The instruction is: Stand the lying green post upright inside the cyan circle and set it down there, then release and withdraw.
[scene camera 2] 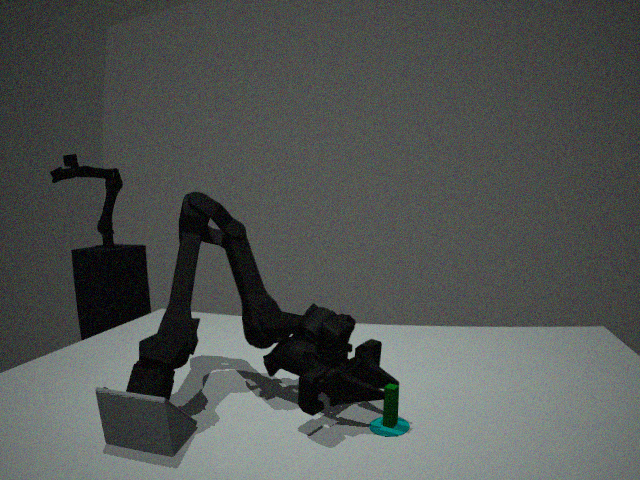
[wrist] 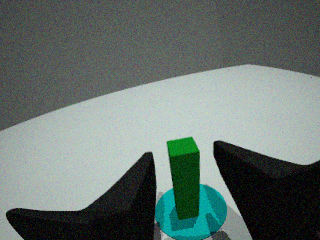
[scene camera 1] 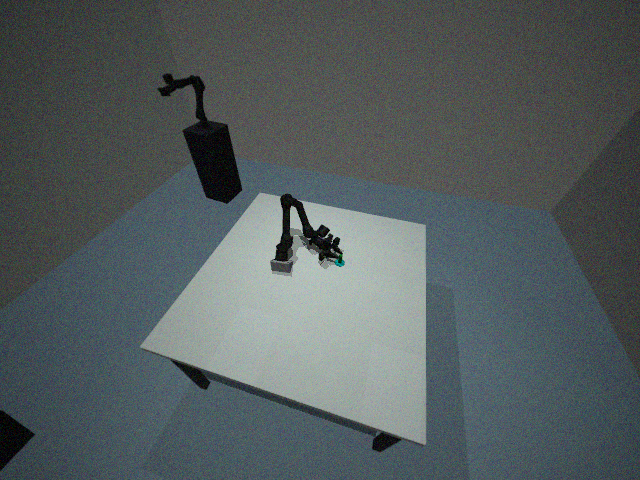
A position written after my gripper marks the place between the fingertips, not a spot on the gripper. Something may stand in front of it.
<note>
In view: my gripper [scene camera 2: 391, 390] and a green post [wrist: 184, 157].
My gripper shows as well in the wrist view [wrist: 183, 153].
</note>
